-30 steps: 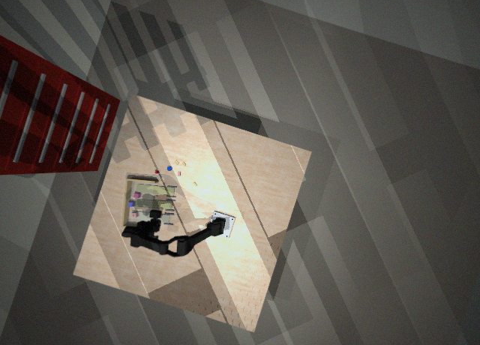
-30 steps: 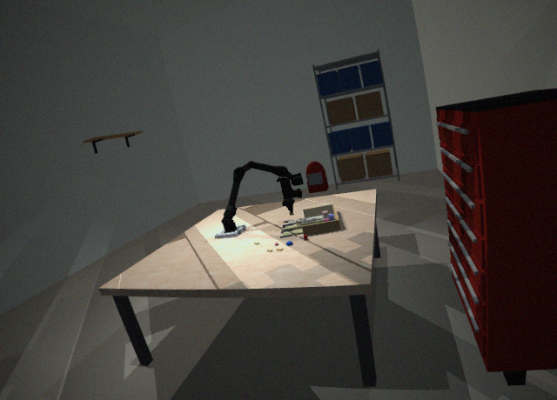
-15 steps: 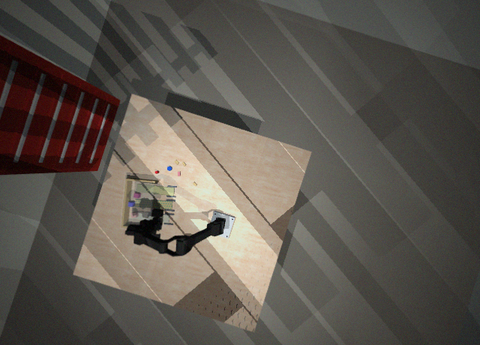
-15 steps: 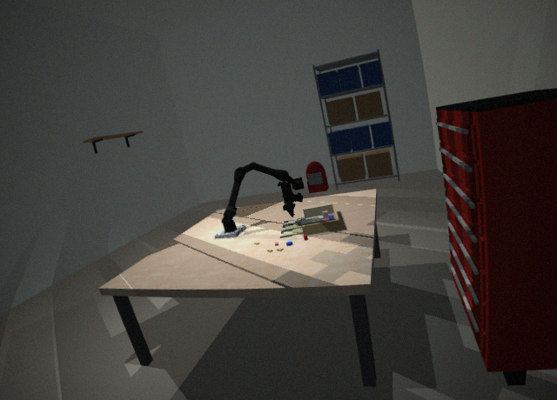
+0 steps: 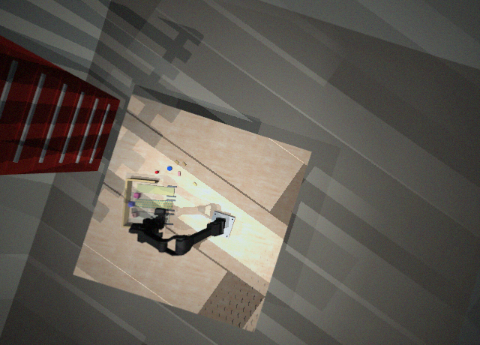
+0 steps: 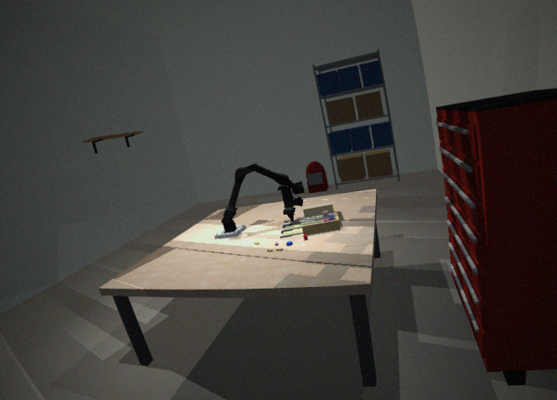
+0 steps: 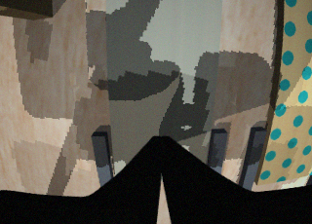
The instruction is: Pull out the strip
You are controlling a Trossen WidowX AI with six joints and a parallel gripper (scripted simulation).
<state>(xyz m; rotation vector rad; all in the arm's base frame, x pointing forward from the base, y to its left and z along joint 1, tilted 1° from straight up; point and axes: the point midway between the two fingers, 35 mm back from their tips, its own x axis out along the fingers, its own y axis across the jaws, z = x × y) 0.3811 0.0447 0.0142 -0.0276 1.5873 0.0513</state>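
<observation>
Now: gripper tip 9 cm short of the grey strip and 1 cm above it.
</observation>
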